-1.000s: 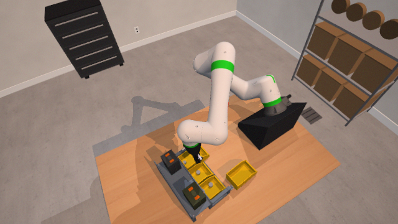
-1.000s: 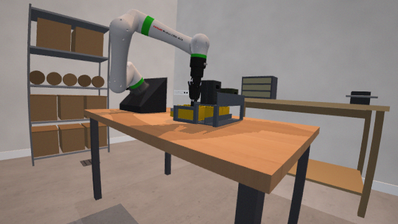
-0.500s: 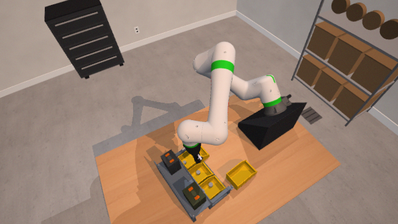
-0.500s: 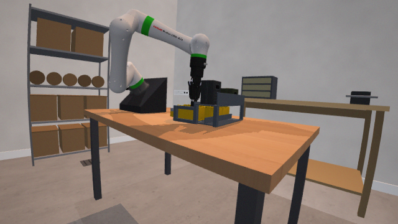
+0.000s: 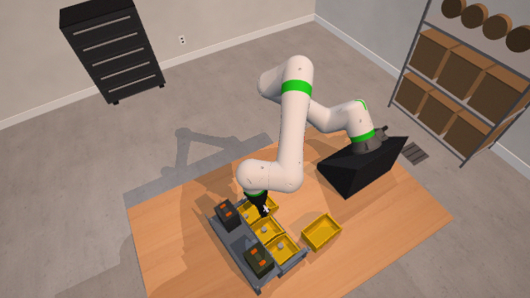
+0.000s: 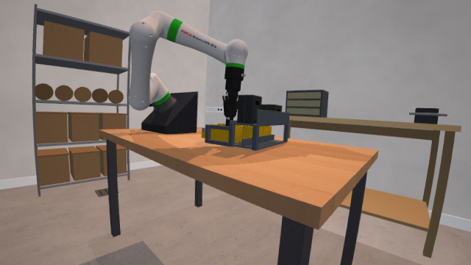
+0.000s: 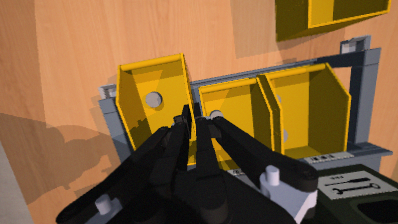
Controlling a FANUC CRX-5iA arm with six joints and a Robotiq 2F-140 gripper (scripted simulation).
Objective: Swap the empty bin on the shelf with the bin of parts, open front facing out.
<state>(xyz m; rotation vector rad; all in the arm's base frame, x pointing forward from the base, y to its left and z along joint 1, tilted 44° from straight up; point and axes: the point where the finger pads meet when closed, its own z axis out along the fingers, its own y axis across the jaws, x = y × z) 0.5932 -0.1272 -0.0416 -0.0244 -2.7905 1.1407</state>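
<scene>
Right now the grey round part is 70 mm to the right of my hand, 70 mm below it and 30 mm behind it. Also, from my hand: grey shelf: 80 mm ahead, 70 mm to the left, 20 mm below.
</scene>
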